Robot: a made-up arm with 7 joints.
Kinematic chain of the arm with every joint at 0, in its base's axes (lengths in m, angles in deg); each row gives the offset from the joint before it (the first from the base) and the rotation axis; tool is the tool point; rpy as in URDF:
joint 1: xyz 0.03 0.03 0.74 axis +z
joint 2: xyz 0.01 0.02 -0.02 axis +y
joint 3: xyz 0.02 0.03 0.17 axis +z
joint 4: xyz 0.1 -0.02 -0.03 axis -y
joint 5: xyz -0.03 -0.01 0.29 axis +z
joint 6: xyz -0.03 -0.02 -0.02 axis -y
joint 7: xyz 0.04 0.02 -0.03 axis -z
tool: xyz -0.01 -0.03 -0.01 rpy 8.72 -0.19 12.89
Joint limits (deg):
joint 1: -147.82..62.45
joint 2: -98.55..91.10
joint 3: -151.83..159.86
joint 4: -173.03..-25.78
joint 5: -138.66..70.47
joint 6: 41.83..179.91
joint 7: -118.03..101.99
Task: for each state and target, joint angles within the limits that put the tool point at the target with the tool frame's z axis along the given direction. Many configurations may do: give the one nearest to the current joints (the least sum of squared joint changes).
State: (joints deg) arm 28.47 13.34 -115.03 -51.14 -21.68 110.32 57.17
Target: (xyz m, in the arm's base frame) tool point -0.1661 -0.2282 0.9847 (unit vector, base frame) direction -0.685 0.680 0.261
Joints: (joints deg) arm 16.61 -33.08 -105.36 -38.33 21.04 89.78 53.42
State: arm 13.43 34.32 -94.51 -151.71 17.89 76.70 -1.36
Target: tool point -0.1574 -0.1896 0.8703 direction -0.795 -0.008 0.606
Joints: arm 2.59 19.65 -130.33 -102.71 50.38 61.18 -4.61
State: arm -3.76 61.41 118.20 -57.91 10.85 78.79 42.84
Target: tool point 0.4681 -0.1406 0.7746 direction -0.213 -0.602 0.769
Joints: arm -48.54 64.00 69.48 -25.78 -26.46 70.27 51.28
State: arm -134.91 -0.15 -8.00 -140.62 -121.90 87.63 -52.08
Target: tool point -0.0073 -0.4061 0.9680 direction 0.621 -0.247 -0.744
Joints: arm -121.19 -14.93 21.29 -98.35 -136.49 94.68 -59.15
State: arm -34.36 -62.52 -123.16 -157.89 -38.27 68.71 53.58
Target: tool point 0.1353 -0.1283 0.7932 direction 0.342 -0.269 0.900
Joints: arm -7.85 -78.53 -57.26 -163.36 -54.17 60.83 60.29
